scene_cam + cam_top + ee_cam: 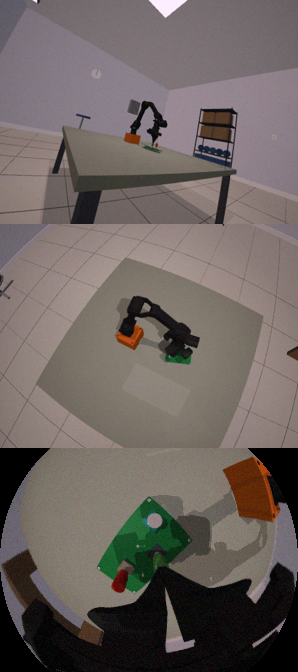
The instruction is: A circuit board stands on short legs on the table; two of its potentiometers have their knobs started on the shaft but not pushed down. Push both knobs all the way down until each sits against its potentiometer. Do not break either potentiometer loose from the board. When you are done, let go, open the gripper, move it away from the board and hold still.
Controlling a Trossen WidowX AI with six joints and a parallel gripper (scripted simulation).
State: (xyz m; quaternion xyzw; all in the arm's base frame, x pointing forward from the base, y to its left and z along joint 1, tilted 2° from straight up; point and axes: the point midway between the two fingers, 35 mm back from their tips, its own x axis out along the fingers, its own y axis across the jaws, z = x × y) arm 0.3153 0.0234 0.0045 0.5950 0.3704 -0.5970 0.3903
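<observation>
The red knob is 60 mm ahead of my gripper tip, 10 mm to the right of it and 10 mm below it. Round my gripper tip: green round knob 20 mm below.
</observation>
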